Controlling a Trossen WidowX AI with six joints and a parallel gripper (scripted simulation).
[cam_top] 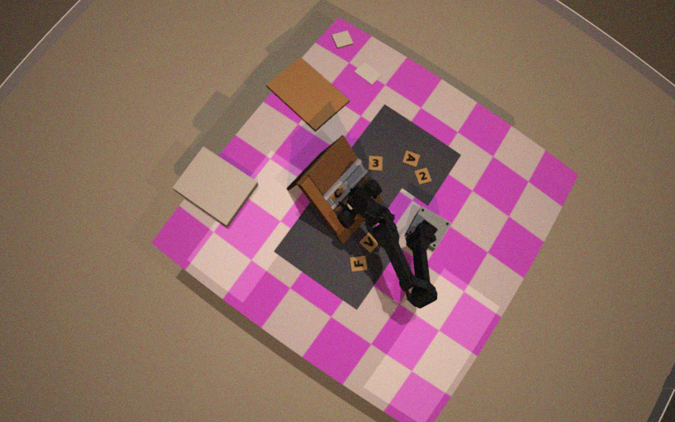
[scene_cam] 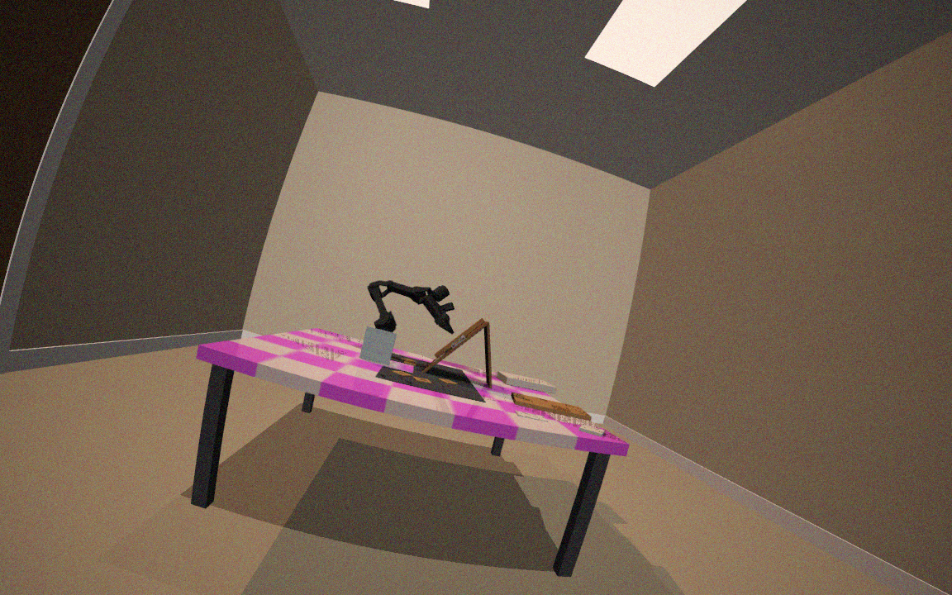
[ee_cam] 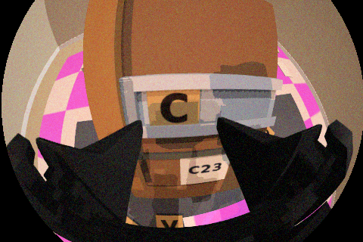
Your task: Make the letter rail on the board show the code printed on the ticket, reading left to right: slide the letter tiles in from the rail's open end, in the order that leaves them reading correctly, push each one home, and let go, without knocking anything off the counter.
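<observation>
Now: gripper tip 3 cm short of the c tile and 3 cm above it. The rest, counted from my gripper tip: f tile 17 cm behind, 14 cm to the left, 19 cm below; white ticket 4 cm behind, 4 cm to the right, 12 cm below; v tile 16 cm behind, 5 cm to the left, 19 cm below.
</observation>
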